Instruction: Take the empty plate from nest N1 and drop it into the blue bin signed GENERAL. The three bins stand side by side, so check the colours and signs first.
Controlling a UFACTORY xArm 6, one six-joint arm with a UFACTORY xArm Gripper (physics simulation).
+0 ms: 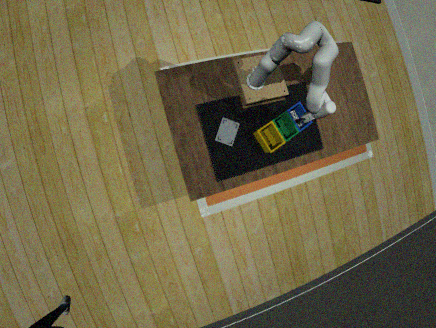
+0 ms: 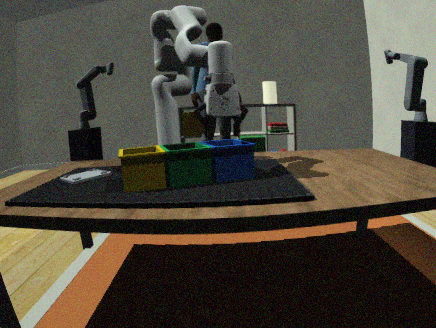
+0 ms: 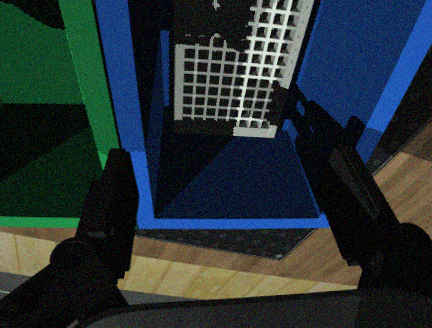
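Where they show: gripper, fingertip midpoint: [image 1: 301,118] [image 2: 222,137] [image 3: 232,170]; arm's base, origin of the base link: [image 1: 255,81].
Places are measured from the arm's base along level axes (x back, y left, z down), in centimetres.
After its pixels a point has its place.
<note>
The white gridded plate [image 3: 243,85] @[z 3.1, x -29.1, y 28.3 cm] [image 1: 294,115] @[z 3.1, x -24.7, y 27.7 cm] lies inside the blue bin [image 3: 235,223] @[z -5.0, x -34.3, y 30.1 cm] [image 2: 235,167] @[z 1.3, x -34.3, y 30.3 cm] [image 1: 299,105] @[z -3.6, x -19.2, y 28.6 cm], below its rim; shadow hides part of it, and I cannot tell whether it lies flat. My gripper [image 3: 232,170] @[z -6.8, x -28.8, y 26.1 cm] [image 2: 224,131] @[z -6.8, x -28.8, y 26.1 cm] is open and empty above the blue bin, its fingers apart from the plate. The green bin [image 1: 286,126] @[z 3.5, x -32.0, y 20.2 cm] [image 2: 190,168] @[z 0.3, x -40.2, y 18.8 cm] [image 3: 82,75] @[z -5.0, x -28.6, y 19.0 cm] stands between the blue bin and the yellow bin [image 1: 270,137] @[z 4.4, x -38.5, y 7.2 cm] [image 2: 144,172] @[z 0.1, x -45.9, y 7.5 cm]. A flat pale nest [image 1: 227,132] @[z 3.9, x -32.3, y -23.0 cm] [image 2: 85,175] @[z 3.8, x -32.8, y -22.2 cm] with no plate on it sits at the mat's left. No sign is readable.
The bins and nest stand on a black mat [image 1: 230,167] @[z 5.1, x -55.4, y -23.7 cm] [image 2: 285,195] @[z 5.0, x -50.3, y 43.6 cm] on the wooden table [image 1: 175,115] @[z 6.3, x -17.3, y -55.1 cm] [image 2: 360,175] @[z 6.3, x -26.3, y 70.9 cm]. The arm's base plate [image 1: 270,93] @[z -0.6, x -9.1, y 9.4 cm] is behind the bins. In the background are a shelf unit [image 2: 295,125], a person [image 2: 214,32] and other arms [image 2: 87,97] [image 2: 414,82].
</note>
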